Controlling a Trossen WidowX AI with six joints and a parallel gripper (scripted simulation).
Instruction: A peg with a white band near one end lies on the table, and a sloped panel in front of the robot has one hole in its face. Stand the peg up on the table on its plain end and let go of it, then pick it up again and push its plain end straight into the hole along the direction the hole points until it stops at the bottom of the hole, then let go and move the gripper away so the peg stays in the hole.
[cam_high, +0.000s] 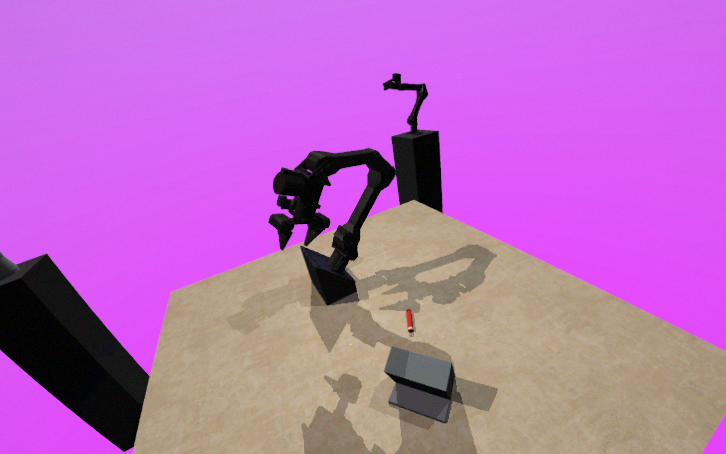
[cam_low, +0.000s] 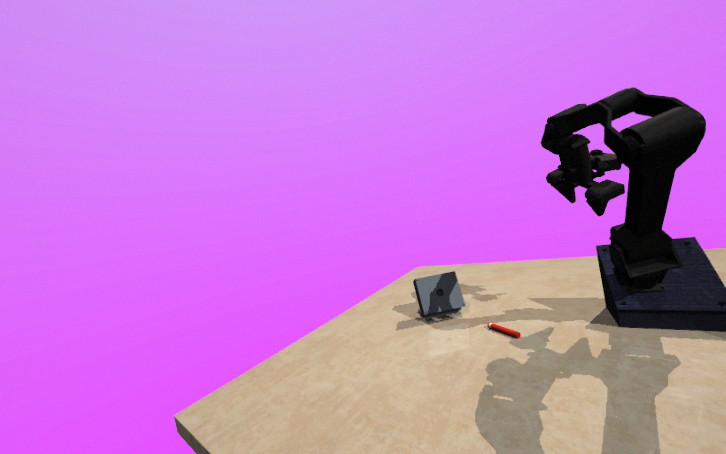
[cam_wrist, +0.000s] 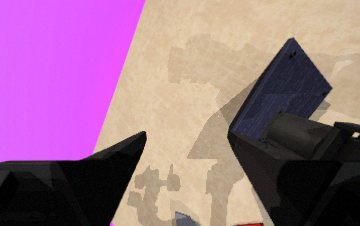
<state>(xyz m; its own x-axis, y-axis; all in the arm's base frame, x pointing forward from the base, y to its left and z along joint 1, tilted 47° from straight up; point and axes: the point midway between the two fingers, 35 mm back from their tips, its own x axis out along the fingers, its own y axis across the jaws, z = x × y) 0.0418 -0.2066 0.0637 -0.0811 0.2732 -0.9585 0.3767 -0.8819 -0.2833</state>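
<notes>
The red peg is 25 cm below my gripper tip, 25 cm ahead of it and 20 cm to the left of it. From my gripper tip the other things lie so: grey sloped panel (42 cm ahead, 19 cm below, 10 cm to the left).
</notes>
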